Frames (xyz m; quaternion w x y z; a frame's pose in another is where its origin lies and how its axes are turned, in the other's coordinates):
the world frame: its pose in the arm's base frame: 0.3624 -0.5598 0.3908 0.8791 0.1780 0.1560 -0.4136
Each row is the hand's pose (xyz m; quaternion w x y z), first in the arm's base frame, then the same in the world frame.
Working: the arm's base frame: its pose in the world frame: -0.4320 -0.0228 -0.6405 0.8791 -0.1780 -0.1560 0.4136

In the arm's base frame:
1: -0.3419 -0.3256 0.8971 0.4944 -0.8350 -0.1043 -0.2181
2: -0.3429 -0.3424 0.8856 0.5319 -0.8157 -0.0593 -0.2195
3: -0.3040 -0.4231 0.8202 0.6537 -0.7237 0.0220 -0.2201
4: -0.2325 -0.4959 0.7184 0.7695 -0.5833 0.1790 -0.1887
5: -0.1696 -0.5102 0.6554 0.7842 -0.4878 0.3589 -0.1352
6: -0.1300 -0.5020 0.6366 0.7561 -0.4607 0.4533 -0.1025
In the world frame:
1: -0.7998 -0.3190 0.2566 0.3599 -0.7449 -0.5530 -0.0989
2: -0.7843 -0.3319 0.2536 0.4040 -0.7530 -0.5116 -0.0897
3: -0.6788 -0.3614 0.2362 0.5403 -0.7274 -0.4212 -0.0399
4: -0.5434 -0.3674 0.1871 0.6786 -0.6944 -0.2375 0.0295
5: -0.4689 -0.3383 0.1454 0.7145 -0.6958 -0.0326 0.0655
6: -0.4424 -0.3059 0.1301 0.6959 -0.7111 0.0718 0.0701

